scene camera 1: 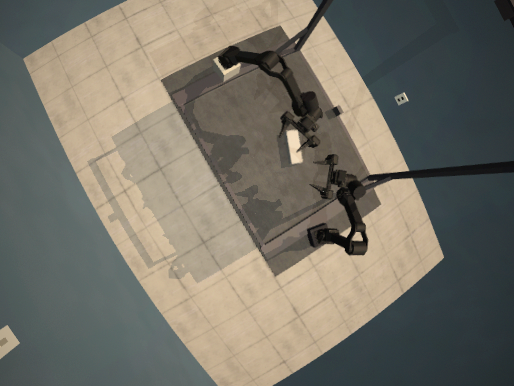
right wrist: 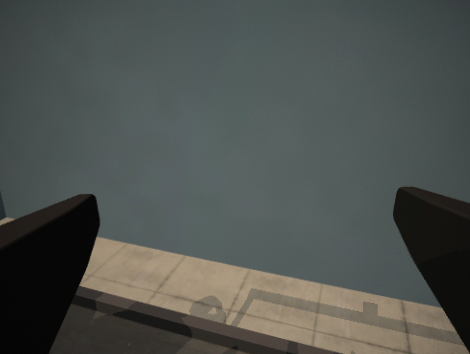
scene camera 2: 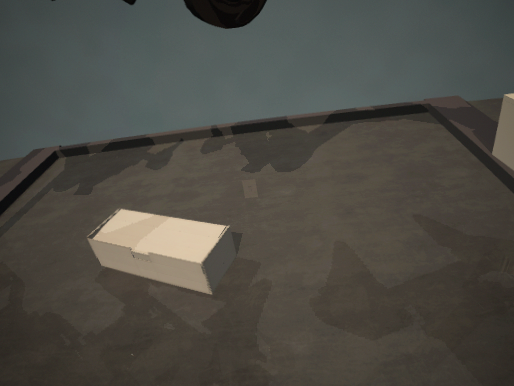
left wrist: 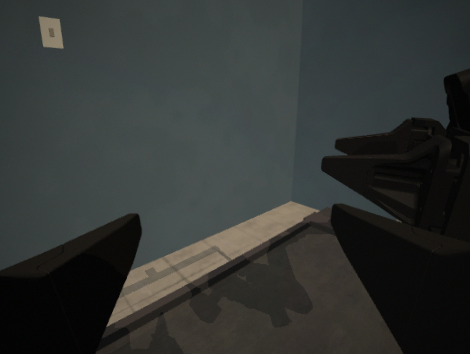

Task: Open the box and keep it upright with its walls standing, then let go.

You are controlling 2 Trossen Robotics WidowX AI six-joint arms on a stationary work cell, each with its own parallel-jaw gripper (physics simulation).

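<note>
A long, cream box (scene camera 1: 295, 156) (scene camera 2: 167, 239) rests upright on the dark table with its lid down; its front tab shows in scene camera 2. My right gripper (scene camera 1: 289, 143) (left wrist: 329, 151) (right wrist: 248, 205) is open and empty, above the box in scene camera 1, with its fingers spread over the box's upper end; its height is hard to tell. My left gripper (scene camera 1: 313, 174) (left wrist: 237, 218) is open and empty, a little to the right of and below the box in scene camera 1. The box does not show in either wrist view.
The dark table (scene camera 1: 215, 117) (scene camera 2: 380, 175) has a low raised rim (scene camera 2: 280, 125). A pale block (scene camera 1: 227, 71) (scene camera 2: 505, 132) stands under the right arm's base. A dark arm part (scene camera 2: 227, 10) hangs at the top of scene camera 2. The two arms are close together.
</note>
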